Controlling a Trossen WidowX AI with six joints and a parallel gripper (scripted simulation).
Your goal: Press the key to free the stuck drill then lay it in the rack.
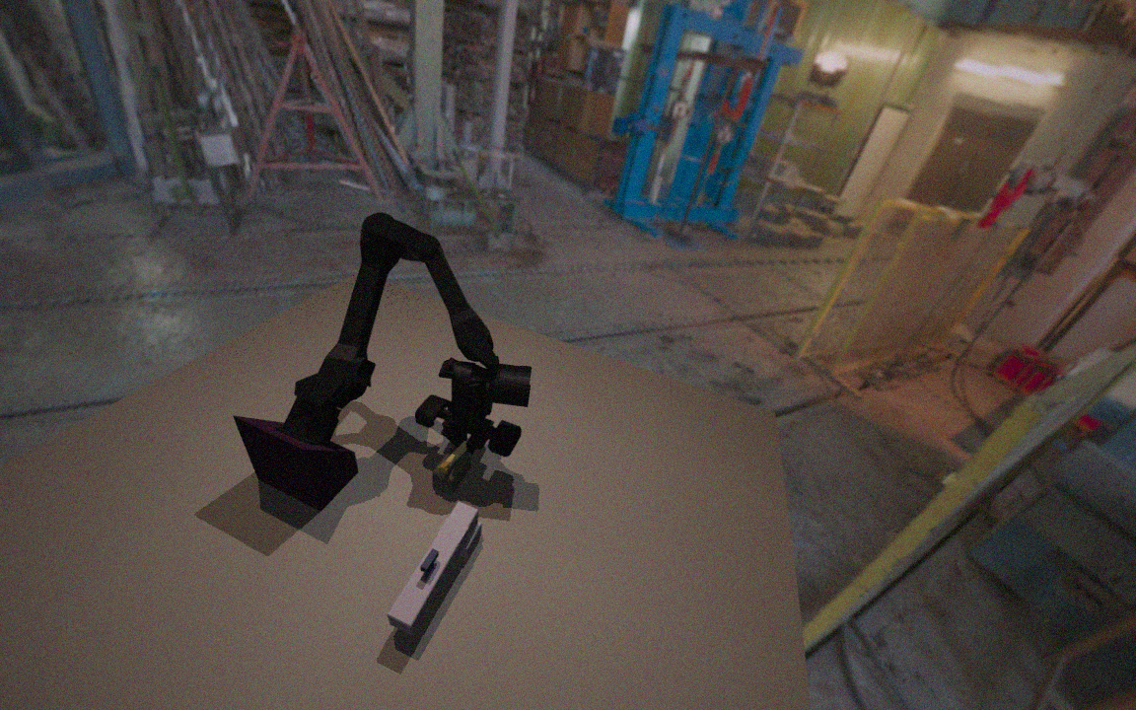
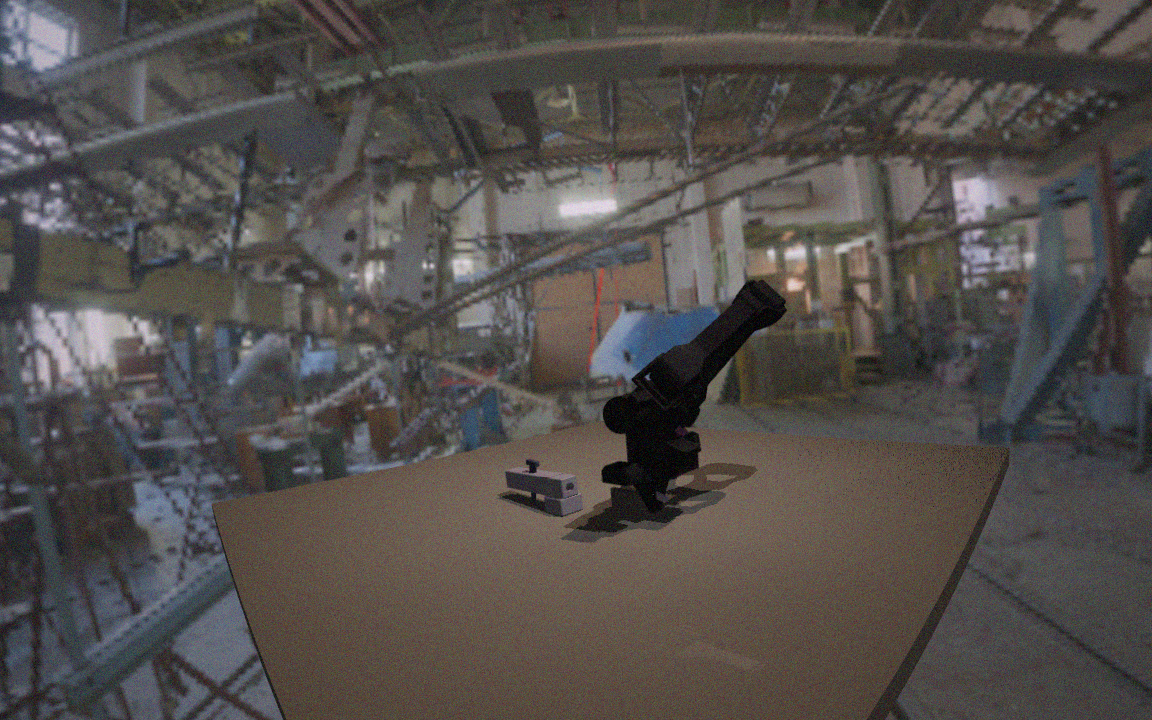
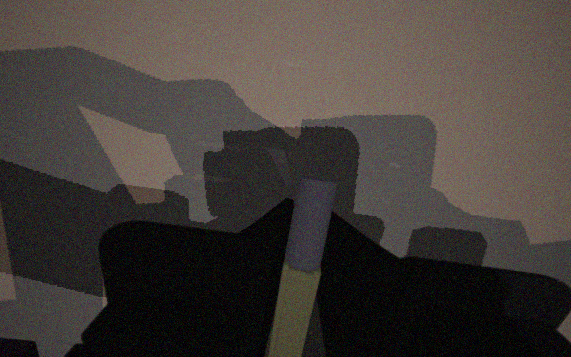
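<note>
Now: gripper tip 40 mm to the left of the drill and 40 mm below it. From my gripper tip the other things lie so: dark key (60 mm ahead, 250 mm to the right, 50 mm above); light-grey holder block (60 mm ahead, 220 mm to the right, 30 mm above); rack (10 mm behind, 50 mm to the right, 10 mm above).
</note>
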